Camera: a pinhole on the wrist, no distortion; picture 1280 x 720 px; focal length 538.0 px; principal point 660.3 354.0 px. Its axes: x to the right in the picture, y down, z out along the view. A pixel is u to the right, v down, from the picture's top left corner.
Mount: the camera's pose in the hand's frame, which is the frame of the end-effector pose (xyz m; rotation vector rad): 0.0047 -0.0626 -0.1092 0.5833 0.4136 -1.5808
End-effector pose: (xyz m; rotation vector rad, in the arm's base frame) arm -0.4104 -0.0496 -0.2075 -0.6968 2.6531 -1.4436
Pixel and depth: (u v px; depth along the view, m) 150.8 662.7 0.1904
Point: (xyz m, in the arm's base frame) -0.4432 -0.2317 -0.2491
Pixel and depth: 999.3 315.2 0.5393
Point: -0.0457 -0.4006 0.2281
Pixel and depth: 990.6 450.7 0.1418
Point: -0.3508 -0.1198 -0.0045
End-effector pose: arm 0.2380 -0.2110 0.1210 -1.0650 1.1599 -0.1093
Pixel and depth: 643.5 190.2 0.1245
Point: 0.2639 -0.2590 0.2473
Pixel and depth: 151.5 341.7 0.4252
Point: 0.5791 0.1137 0.1396
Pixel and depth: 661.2 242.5 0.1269
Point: 0.2717 -0.2681 0.2439
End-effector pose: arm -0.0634 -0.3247 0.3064 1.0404 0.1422 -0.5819
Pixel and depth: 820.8 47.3 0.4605
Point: -0.5698 -0.4909 0.1855
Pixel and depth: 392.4 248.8 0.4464
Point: -0.3010 -0.6408 0.4416
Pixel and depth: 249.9 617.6 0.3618
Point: -0.0331 -0.7091 0.3816
